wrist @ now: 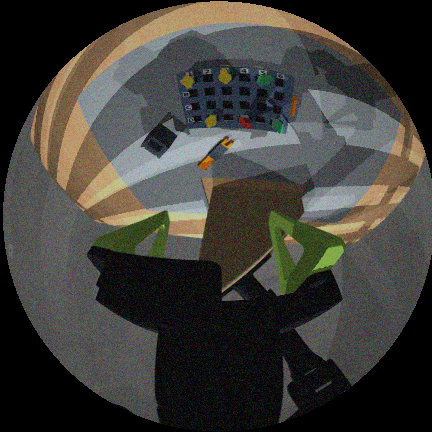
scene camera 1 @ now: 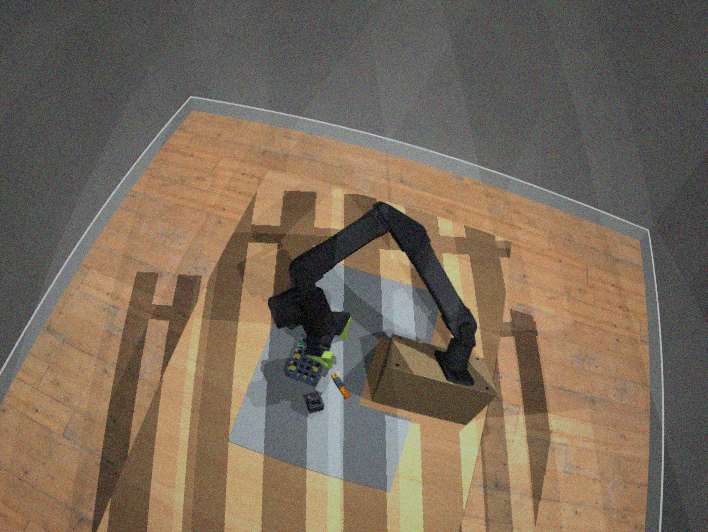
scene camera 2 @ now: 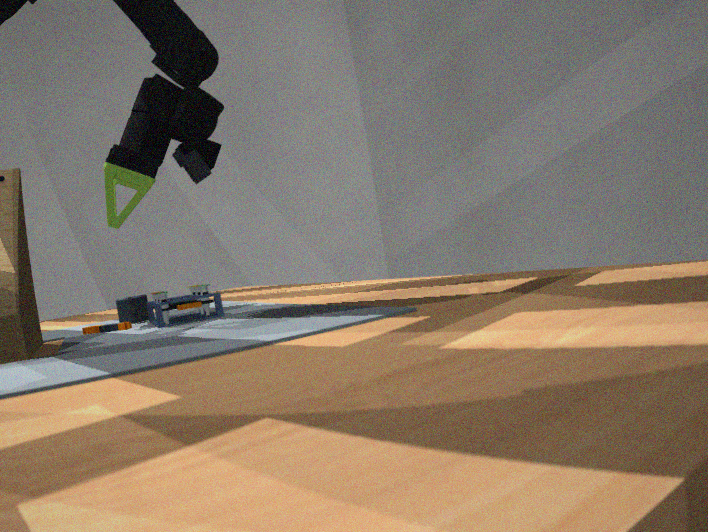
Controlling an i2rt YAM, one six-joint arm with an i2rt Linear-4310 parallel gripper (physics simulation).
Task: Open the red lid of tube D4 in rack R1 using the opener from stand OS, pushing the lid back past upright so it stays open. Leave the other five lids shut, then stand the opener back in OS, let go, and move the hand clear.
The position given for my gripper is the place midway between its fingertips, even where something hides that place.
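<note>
My gripper (scene camera 2: 113, 226) is open and it holds nothing. You'd also find my gripper (wrist: 218, 215) in another view, and my gripper (scene camera 1: 336, 353) in a further view. There's a grey mat (scene camera 1: 345, 440) as well; other views give the grey mat (wrist: 341, 133) and the grey mat (scene camera 2: 86, 358). And there's a dark holder (wrist: 158, 140).
</note>
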